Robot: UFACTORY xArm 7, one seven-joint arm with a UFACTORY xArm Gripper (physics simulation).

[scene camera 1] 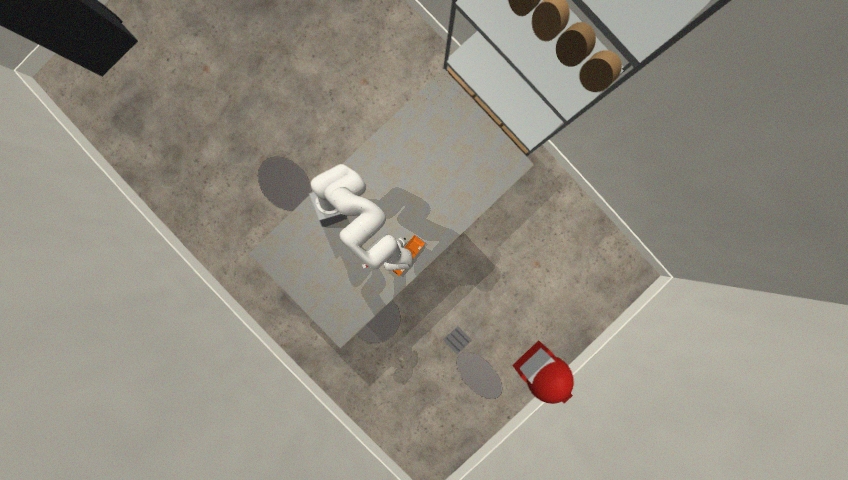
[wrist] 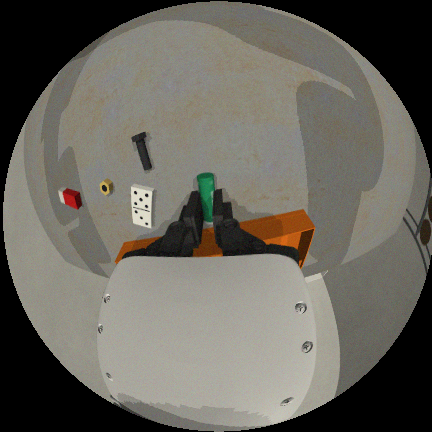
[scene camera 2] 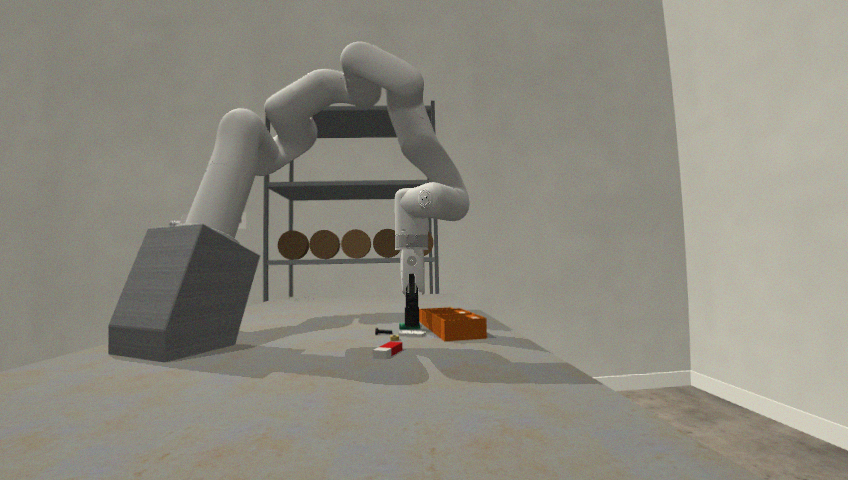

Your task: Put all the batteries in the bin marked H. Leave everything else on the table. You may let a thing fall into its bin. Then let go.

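Pixels of known places: gripper, fingertip midpoint: [wrist: 208, 203] [scene camera 2: 412, 325]; arm's base, link origin: [scene camera 1: 328, 202] [scene camera 2: 206, 242].
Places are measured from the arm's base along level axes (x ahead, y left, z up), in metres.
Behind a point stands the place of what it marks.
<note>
A green battery [scene camera 2: 404, 326] @(x 0.381, y 0.128, z -0.189 m) [wrist: 206, 184] @(x 0.375, y 0.135, z -0.183 m) lies on the table beside the orange bins, lengthwise between my fingers. My gripper [scene camera 2: 411, 324] @(x 0.397, y 0.136, z -0.189 m) [wrist: 208, 203] @(x 0.397, y 0.136, z -0.189 m) points down at table height and is shut on the battery, with a finger against each side. The orange bin block [scene camera 1: 414, 246] @(x 0.464, y 0.200, z -0.190 m) [scene camera 2: 464, 328] @(x 0.505, y 0.009, z -0.175 m) [wrist: 285, 223] @(x 0.415, y 0.215, z -0.180 m) stands close beside the gripper. The gripper body hides much of it in the wrist view, and the mark H cannot be read in these views.
A white domino [scene camera 2: 412, 333] @(x 0.403, y 0.049, z -0.190 m) [wrist: 142, 212] @(x 0.407, y 0.062, z -0.190 m) lies close to the fingers. Farther off are a black bolt [scene camera 2: 383, 331] @(x 0.341, y 0.075, z -0.190 m) [wrist: 144, 154] @(x 0.345, y 0.082, z -0.189 m), a brass nut [scene camera 2: 394, 337] @(x 0.372, y 0.010, z -0.190 m) [wrist: 109, 186] @(x 0.371, y 0.026, z -0.191 m) and a red and white block [scene camera 2: 392, 347] @(x 0.381, y -0.100, z -0.185 m) [wrist: 72, 198] @(x 0.374, y -0.066, z -0.184 m). A shelf rack [scene camera 2: 266, 237] stands behind.
</note>
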